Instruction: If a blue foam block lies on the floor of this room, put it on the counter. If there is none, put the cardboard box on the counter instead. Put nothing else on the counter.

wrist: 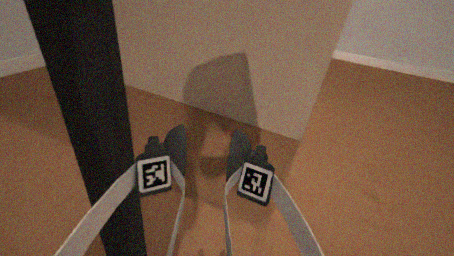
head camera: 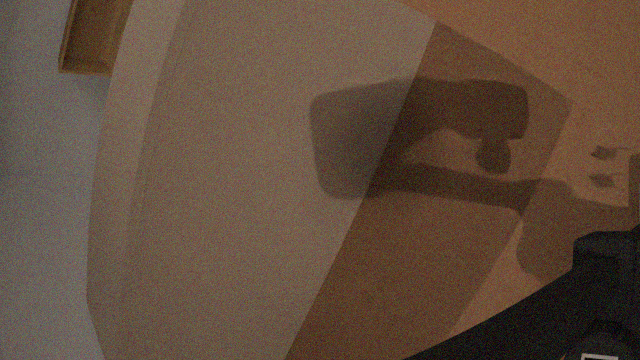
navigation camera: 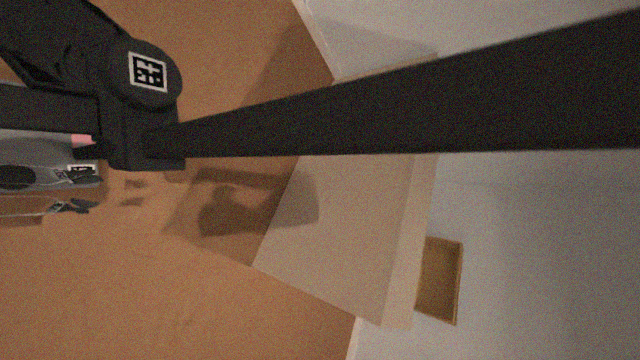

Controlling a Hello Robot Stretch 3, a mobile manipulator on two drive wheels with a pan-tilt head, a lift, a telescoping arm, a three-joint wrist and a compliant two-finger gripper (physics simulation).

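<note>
A large beige block-shaped unit, which looks like the counter, stands on the brown floor against the wall. Its lighter edge strip faces the wall side in the head and navigation views. My gripper is open and empty, its fingers apart above the floor in front of the unit. The gripper does not show in the head view, where its shadow falls on the floor. A blue foam block and a cardboard box do not show in these views.
A brown framed panel is on the grey-blue wall beyond the unit. My dark arm crosses the views. White baseboard runs along the wall. A small pink patch shows beside the wrist.
</note>
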